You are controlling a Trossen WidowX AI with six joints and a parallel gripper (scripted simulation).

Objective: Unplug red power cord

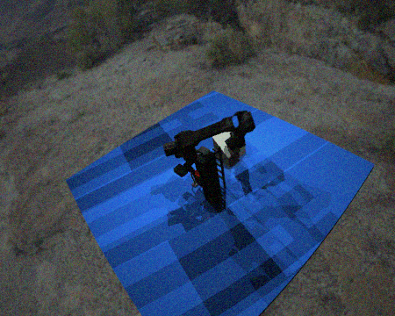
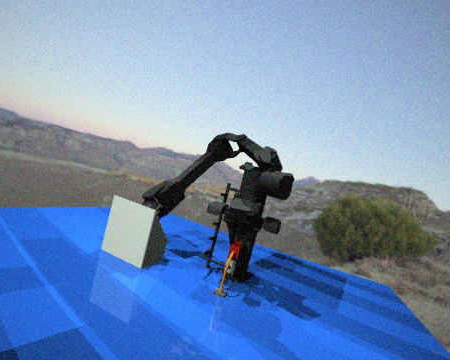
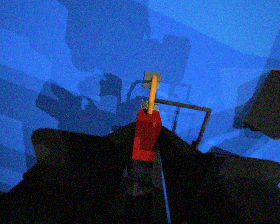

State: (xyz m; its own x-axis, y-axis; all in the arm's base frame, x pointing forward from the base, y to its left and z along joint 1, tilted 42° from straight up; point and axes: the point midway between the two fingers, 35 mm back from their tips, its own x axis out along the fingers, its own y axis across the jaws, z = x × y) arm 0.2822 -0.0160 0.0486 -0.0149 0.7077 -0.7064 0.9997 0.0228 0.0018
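The red plug lies 3 cm to the left of my gripper tip.
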